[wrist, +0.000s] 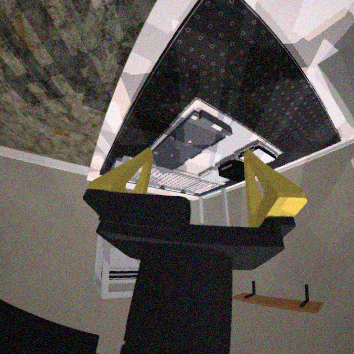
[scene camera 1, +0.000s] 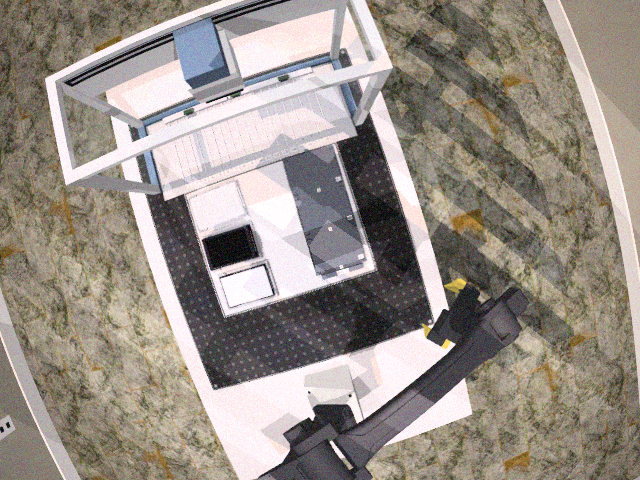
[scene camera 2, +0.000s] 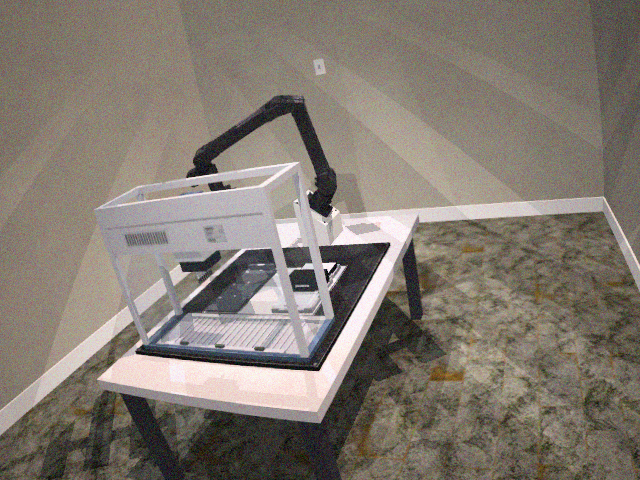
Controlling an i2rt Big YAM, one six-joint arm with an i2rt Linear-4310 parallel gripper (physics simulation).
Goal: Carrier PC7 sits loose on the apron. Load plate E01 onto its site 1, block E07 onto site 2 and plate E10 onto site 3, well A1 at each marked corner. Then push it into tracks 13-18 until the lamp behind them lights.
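Frame: origin at the arm's base, x ahead, y left, z up, level; millimetres.
Seen in the pictures: gripper, fingertip midpoint: (wrist: 196,151) (scene camera 1: 435,306); arm's base, link origin: (scene camera 1: 337,418) (scene camera 2: 317,206).
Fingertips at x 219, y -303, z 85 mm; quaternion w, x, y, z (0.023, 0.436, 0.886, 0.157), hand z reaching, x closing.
Observation:
Pixels of each thing's top centre, then the offset from my fingertips to it. "spot": a spot on its surface instead. Level surfaces: height alone.
- long dark grey carrier, top centre: (scene camera 1: 325,211) (wrist: 180,152) (scene camera 2: 240,283) dx +276, dy +151, dz -186 mm
- black block, top centre: (scene camera 1: 228,248) (scene camera 2: 305,274) (wrist: 236,175) dx +274, dy +409, dz -162 mm
- blue-topped head, surface spot: (scene camera 1: 201,51) spot: dx +607, dy +262, dz +244 mm
- black dotted mat, surface height: dz -216 mm
My gripper (scene camera 1: 435,305) (wrist: 196,151) is open and empty, high over the table's right edge in scene camera 1, away from the labware; in scene camera 2 the frame partly hides it. A long dark grey carrier (scene camera 1: 325,206) (scene camera 2: 232,294) (wrist: 200,131) lies on the right of the white apron (scene camera 1: 273,222). On the apron's left stand a white plate (scene camera 1: 216,205) nearest the tracks, a black block (scene camera 1: 231,246) (scene camera 2: 302,279) (wrist: 231,171) in the middle and another white plate (scene camera 1: 247,285). Labels and A1 marks are unreadable. Slotted tracks (scene camera 1: 232,139) (scene camera 2: 232,330) lie beyond; no lit lamp is discernible.
A tall white frame (scene camera 1: 371,95) (scene camera 2: 180,211) stands around the tracks. A blue-topped head (scene camera 1: 201,51) hangs inside it. A black dotted mat (scene camera 1: 289,335) (wrist: 220,50) surrounds the apron. The arm's white base (scene camera 1: 328,384) stands at the opposite table end.

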